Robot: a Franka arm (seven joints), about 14 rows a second.
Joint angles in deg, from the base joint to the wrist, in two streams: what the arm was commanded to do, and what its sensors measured. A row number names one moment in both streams.
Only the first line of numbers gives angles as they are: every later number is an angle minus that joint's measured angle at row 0.
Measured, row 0:
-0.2, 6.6, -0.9, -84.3, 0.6, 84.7, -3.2
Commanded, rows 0 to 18:
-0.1, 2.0, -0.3, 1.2, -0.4, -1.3, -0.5
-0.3, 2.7, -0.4, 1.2, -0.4, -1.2, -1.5
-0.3, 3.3, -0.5, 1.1, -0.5, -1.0, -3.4
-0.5, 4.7, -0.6, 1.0, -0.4, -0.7, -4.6
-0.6, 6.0, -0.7, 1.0, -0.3, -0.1, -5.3
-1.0, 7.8, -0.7, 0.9, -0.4, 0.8, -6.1
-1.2, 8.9, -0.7, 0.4, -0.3, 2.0, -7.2
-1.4, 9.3, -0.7, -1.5, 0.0, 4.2, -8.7
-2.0, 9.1, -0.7, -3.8, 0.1, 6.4, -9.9
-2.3, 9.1, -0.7, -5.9, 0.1, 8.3, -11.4
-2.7, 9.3, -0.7, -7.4, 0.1, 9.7, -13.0
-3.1, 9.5, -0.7, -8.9, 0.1, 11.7, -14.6
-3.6, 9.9, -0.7, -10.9, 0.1, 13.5, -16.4
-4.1, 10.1, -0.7, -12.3, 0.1, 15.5, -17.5
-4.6, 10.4, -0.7, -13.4, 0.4, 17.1, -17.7
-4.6, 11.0, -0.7, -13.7, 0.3, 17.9, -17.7
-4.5, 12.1, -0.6, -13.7, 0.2, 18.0, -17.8
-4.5, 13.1, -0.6, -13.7, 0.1, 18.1, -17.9
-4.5, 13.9, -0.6, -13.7, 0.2, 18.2, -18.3
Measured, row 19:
-4.3, 12.5, -0.8, -13.7, -0.1, 17.3, -17.0
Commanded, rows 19 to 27:
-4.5, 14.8, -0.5, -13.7, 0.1, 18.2, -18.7
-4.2, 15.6, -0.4, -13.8, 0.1, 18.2, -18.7
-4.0, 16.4, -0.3, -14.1, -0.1, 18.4, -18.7
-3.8, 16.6, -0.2, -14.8, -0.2, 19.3, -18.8
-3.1, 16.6, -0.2, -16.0, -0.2, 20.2, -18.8
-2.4, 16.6, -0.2, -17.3, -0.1, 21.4, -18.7
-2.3, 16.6, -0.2, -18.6, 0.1, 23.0, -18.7
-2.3, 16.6, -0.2, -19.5, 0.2, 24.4, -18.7
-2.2, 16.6, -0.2, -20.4, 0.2, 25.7, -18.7
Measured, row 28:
-2.3, 17.5, 0.0, -17.9, -0.1, 22.9, -18.0
